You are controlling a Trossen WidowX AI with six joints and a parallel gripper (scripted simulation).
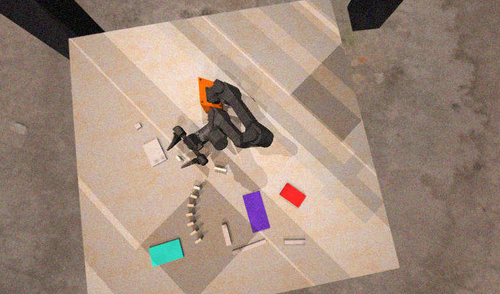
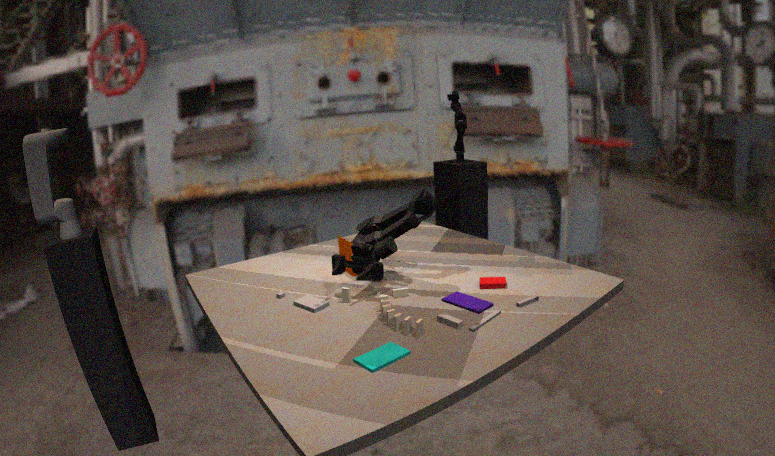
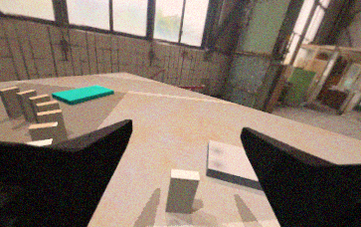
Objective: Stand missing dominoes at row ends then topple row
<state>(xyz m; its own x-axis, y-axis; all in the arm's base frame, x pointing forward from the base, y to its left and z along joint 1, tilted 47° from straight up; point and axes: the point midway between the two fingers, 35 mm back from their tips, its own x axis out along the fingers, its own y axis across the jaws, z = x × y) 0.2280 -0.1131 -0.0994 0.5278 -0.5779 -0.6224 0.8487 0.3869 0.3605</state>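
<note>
My gripper tip is now 50 mm past the grey slab, 110 mm to the left of it and 90 mm above it. Also, from my gripper tip: teal tile 370 mm ahead, 100 mm to the right, 90 mm below; then purple tile 260 mm ahead, 300 mm to the left, 90 mm below; then small cube 180 mm behind, 170 mm to the right, 90 mm below.
</note>
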